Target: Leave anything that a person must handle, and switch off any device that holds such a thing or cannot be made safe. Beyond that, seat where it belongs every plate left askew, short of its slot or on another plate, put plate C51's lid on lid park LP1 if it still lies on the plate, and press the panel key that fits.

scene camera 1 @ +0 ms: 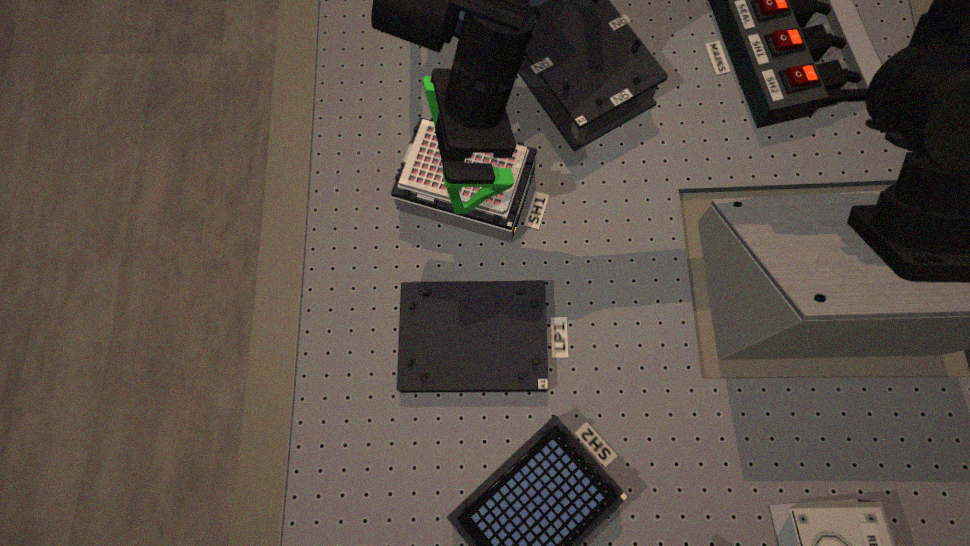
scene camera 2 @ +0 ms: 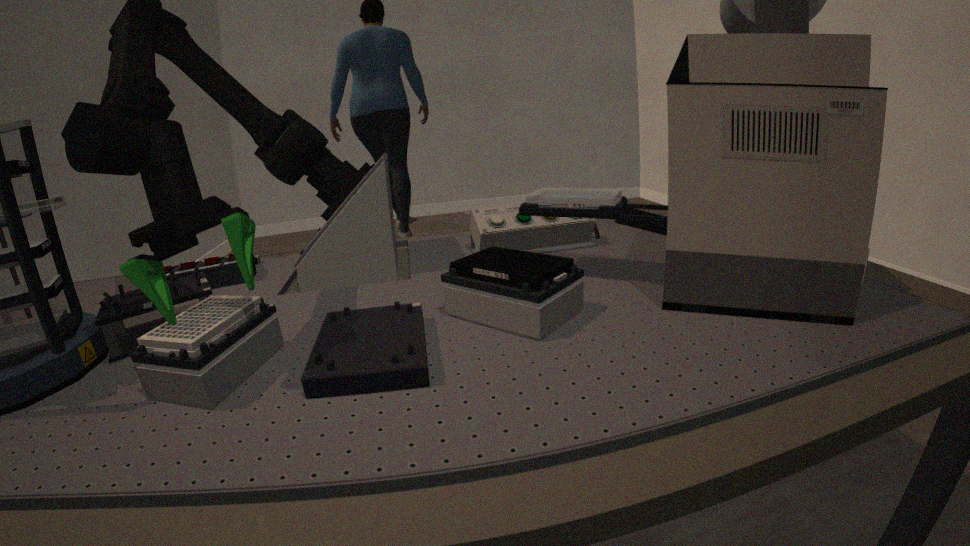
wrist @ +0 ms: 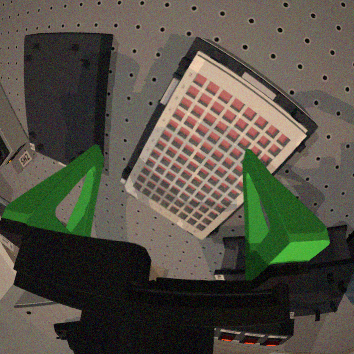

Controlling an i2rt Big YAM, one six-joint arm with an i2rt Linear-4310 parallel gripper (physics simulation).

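Where they show: gripper, fingertip midpoint: point(scene camera 1: 453, 176) point(scene camera 2: 212, 306) point(wrist: 169, 152); arm's base, link origin: point(scene camera 1: 925, 247) point(scene camera 2: 349, 193).
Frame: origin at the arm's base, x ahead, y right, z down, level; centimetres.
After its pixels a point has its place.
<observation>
A white plate with red wells point(scene camera 1: 419, 166) @[x 47.8, y 10.9, z 6.7 cm] point(scene camera 2: 203, 320) @[x 44.0, y 10.1, z 6.0 cm] point(wrist: 200, 142) @[x 44.4, y 10.3, z 6.0 cm] lies on shaker SH1 point(scene camera 1: 461, 220) @[x 43.0, y 5.7, z 9.8 cm] point(scene camera 2: 238, 371) @[x 45.9, y 6.5, z 11.3 cm], turned slightly against its nest. My gripper point(scene camera 1: 449, 162) @[x 43.7, y 8.7, z 4.7 cm] point(scene camera 2: 211, 304) @[x 43.7, y 8.7, z 4.7 cm] point(wrist: 169, 152) @[x 43.7, y 8.7, z 4.7 cm] is open and empty above it; in the wrist view one finger overlaps the plate's edge. The dark lid park LP1 point(scene camera 1: 475, 339) @[x 40.8, y -7.9, z 10.5 cm] point(scene camera 2: 369, 345) @[x 43.7, y -7.7, z 10.5 cm] point(wrist: 67, 95) @[x 42.5, y -5.1, z 10.5 cm] bears no lid. A black plate with blue wells point(scene camera 1: 543, 495) @[x 33.5, y -23.3, z 6.7 cm] point(scene camera 2: 510, 265) @[x 35.8, y -23.9, z 6.0 cm] sits on shaker SH2 point(scene camera 2: 495, 306) @[x 38.3, y -21.6, z 9.9 cm]. The SEAL, SH1 and SH2 switches point(scene camera 1: 787, 40) @[x 5.9, y 28.1, z 7.8 cm] point(wrist: 248, 340) @[x 8.3, y 32.4, z 7.9 cm] are lit orange. The key panel point(scene camera 2: 536, 238) @[x 7.9, y -33.5, z 10.3 cm] shows white, green and yellow keys.
A dark block labelled N6 point(scene camera 1: 590, 74) @[x 28.6, y 23.1, z 6.9 cm] stands beside SH1. A tall rack point(scene camera 2: 48, 291) @[x 39.5, y 34.9, z 2.0 cm] stands at the left. A large box-shaped device point(scene camera 2: 767, 210) @[x 44.9, y -52.8, z -0.4 cm] is at the right, with a black arm point(scene camera 2: 570, 211) @[x 26.6, y -34.2, z 2.1 cm] reaching over the panel. A person point(scene camera 2: 376, 74) is behind the bench.
</observation>
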